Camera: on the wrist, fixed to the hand. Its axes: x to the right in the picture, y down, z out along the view.
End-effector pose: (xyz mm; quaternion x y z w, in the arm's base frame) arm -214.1 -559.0 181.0 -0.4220 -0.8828 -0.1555 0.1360
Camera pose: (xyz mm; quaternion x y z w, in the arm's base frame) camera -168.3 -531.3 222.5 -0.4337 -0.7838 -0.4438 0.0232
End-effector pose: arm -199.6 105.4 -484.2 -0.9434 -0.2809 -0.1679 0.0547
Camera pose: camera -170.7 53.2 -452.2 0.9039 0.2150 0.2807 0.2405
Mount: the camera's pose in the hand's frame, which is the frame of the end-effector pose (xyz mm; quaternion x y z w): 7.1 59.2 -32.1 -0.3191 0.0337 -0.0047 0.9471
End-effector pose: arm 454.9 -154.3 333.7 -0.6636 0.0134 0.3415 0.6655
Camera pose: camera 446.4 -186.6 274.8 -0.8524 -0.0770 0.3022 0.4197
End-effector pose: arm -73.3 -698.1 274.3 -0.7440 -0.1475 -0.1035 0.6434
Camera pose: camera -44.6 -736.8 226.7 -0.9058 -0.0885 -0.1732 0.3764
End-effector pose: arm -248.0 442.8 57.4 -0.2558 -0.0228 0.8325 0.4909
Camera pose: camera -284.1 411.2 9.6 -0.4269 -0.2719 0.7703 0.3880
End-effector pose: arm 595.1 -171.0 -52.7 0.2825 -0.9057 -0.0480 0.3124
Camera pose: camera 581.0 -122.5 -7.6 0.1737 -0.8306 -0.3264 0.4163
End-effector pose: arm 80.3 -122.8 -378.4 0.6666 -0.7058 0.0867 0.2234
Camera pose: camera 28.6 -110.0 -336.5 0.5605 -0.6855 -0.1217 0.4485
